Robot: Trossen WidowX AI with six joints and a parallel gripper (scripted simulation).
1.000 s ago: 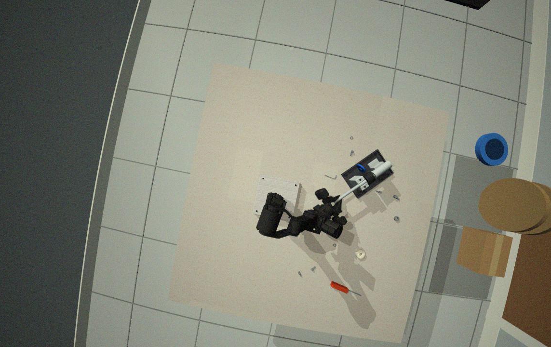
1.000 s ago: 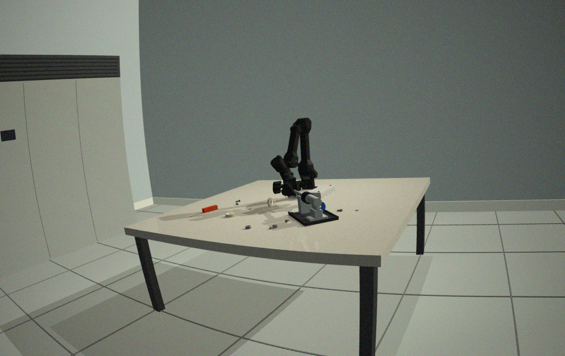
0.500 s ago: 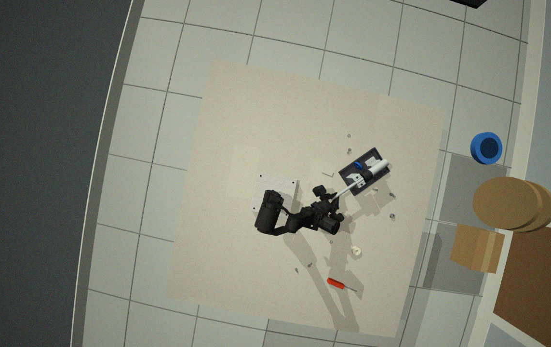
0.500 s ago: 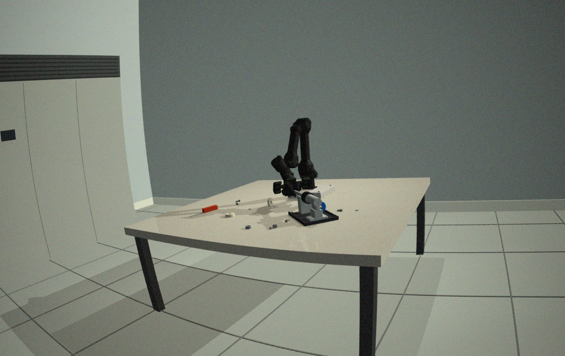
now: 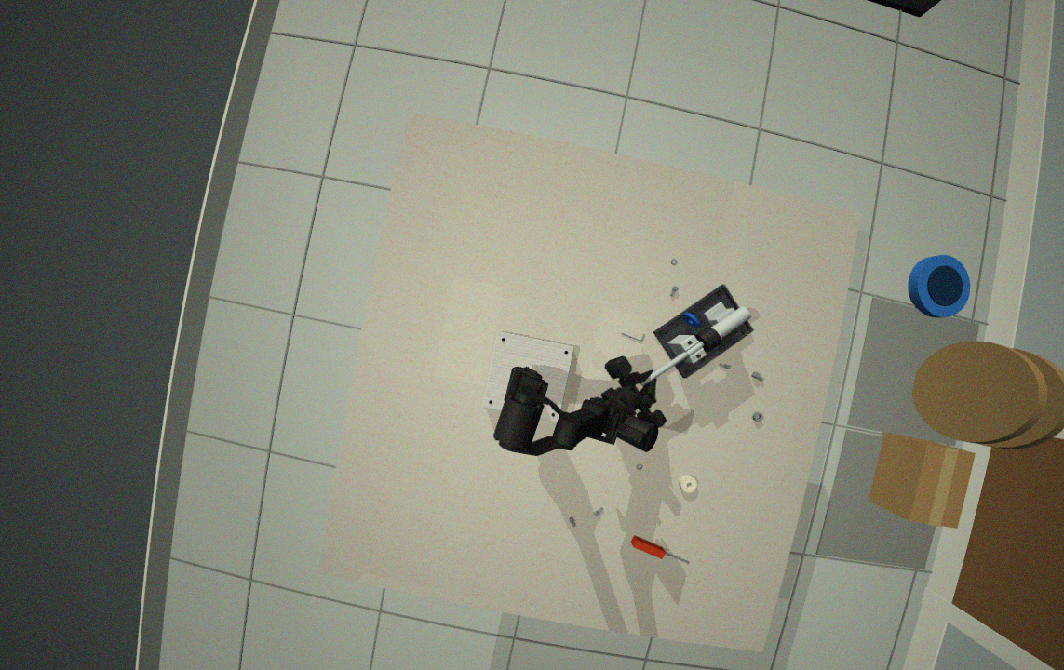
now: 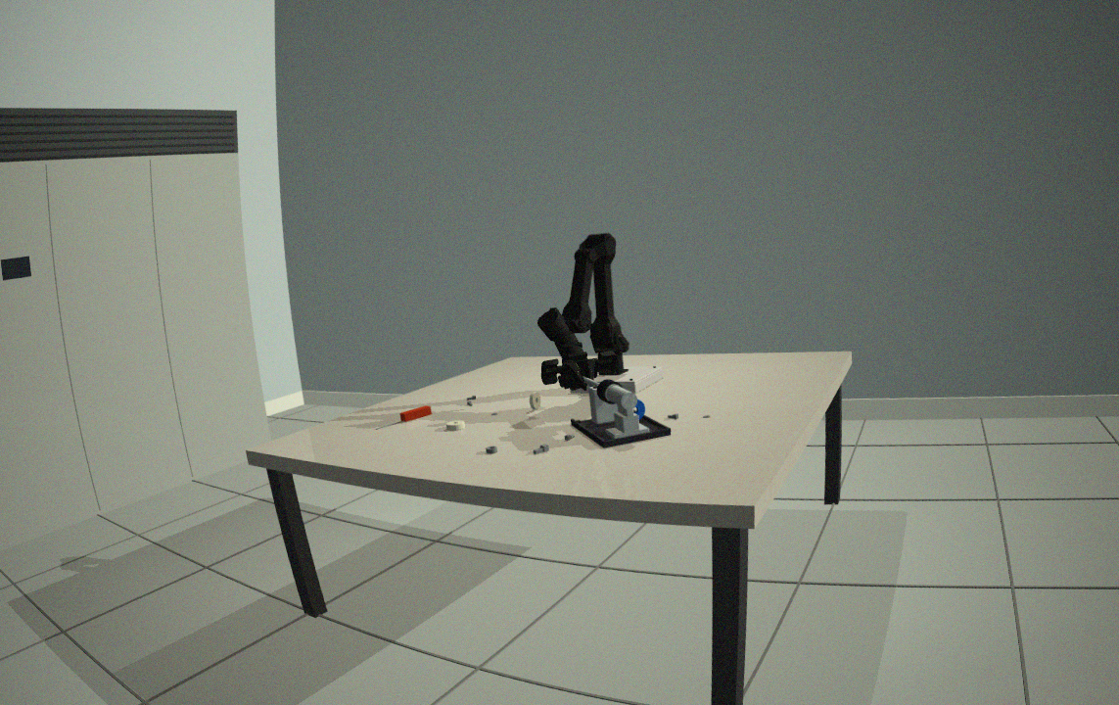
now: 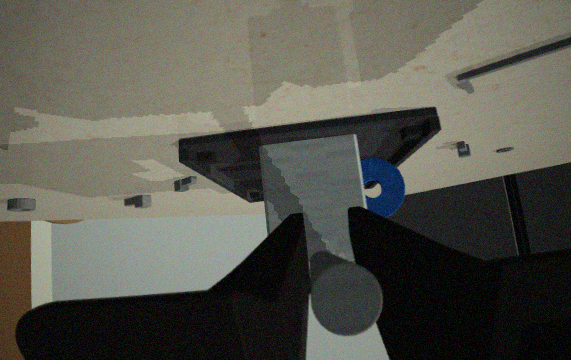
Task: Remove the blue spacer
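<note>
My gripper tip is now 50 mm to the right of the grey shaft, 40 mm short of it and 20 mm below it. From my gripper tip the other things lie so: white ring 270 mm to the right, 190 mm ahead, 50 mm below; blue spacer 160 mm to the left, 80 mm ahead, 30 mm below.
</note>
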